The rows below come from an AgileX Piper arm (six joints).
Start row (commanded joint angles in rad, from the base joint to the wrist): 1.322, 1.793, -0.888, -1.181, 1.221, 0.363
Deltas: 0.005, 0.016, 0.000, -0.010, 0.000, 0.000; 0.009, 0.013, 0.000, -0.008, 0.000, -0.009; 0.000, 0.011, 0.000, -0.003, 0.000, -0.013; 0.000, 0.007, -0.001, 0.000, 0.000, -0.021; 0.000, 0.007, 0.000, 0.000, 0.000, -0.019; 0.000, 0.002, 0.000, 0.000, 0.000, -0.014; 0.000, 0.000, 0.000, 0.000, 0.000, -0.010; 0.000, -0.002, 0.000, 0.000, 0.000, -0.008; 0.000, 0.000, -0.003, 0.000, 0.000, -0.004; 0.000, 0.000, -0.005, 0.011, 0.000, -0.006; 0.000, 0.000, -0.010, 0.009, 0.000, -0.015; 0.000, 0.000, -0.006, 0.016, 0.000, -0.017; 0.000, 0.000, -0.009, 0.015, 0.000, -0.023
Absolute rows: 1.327, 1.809, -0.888, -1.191, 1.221, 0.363; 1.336, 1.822, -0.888, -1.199, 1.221, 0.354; 1.336, 1.833, -0.888, -1.202, 1.221, 0.341; 1.336, 1.840, -0.889, -1.202, 1.221, 0.320; 1.336, 1.847, -0.889, -1.202, 1.221, 0.301; 1.336, 1.849, -0.889, -1.202, 1.221, 0.287; 1.336, 1.849, -0.889, -1.202, 1.221, 0.277; 1.336, 1.847, -0.889, -1.202, 1.221, 0.269; 1.336, 1.847, -0.892, -1.202, 1.221, 0.265; 1.336, 1.847, -0.897, -1.191, 1.221, 0.259; 1.336, 1.847, -0.907, -1.182, 1.221, 0.244; 1.336, 1.847, -0.913, -1.166, 1.221, 0.227; 1.336, 1.847, -0.922, -1.151, 1.221, 0.204
